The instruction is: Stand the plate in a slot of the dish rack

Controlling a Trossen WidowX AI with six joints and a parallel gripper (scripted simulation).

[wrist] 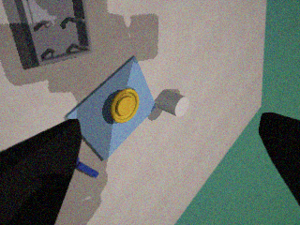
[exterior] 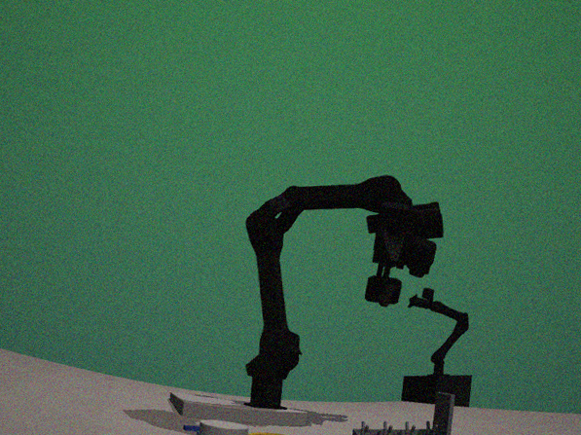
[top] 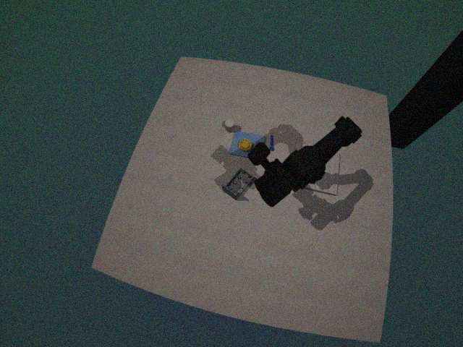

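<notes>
Right now the yellow plate is 70 mm ahead of my gripper tip, 190 mm to the right of it and 230 mm below it. From my gripper tip the other things lie so: blue object: 50 mm behind, 230 mm to the right, 250 mm below; then dish rack: 70 mm ahead, 10 mm to the right, 230 mm below; then blue mat: 60 mm ahead, 210 mm to the right, 250 mm below.
</notes>
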